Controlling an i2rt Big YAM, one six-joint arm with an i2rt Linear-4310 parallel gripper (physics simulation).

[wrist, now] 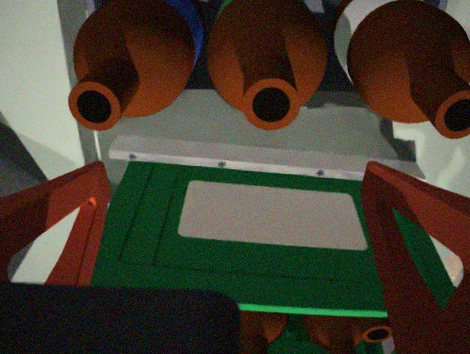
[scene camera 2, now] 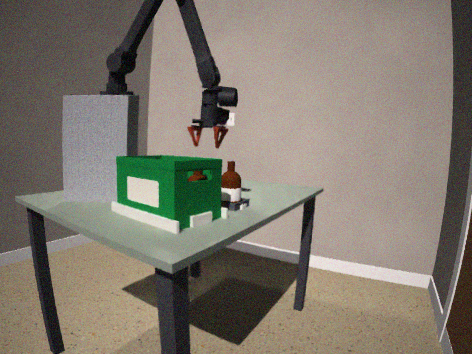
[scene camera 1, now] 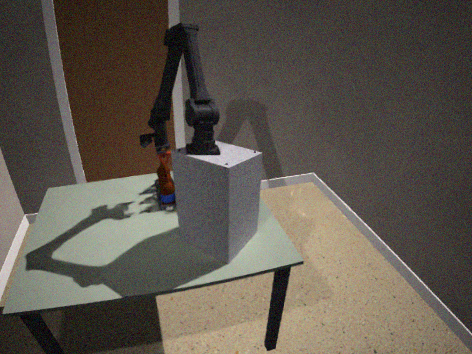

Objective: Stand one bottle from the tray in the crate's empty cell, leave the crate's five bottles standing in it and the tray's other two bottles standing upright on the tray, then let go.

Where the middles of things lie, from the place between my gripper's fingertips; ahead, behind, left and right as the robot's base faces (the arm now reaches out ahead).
Labels:
The green-banded bottle (wrist: 266,66) lies 120 mm below my hand, 10 mm to the left of it and 10 mm ahead of it.

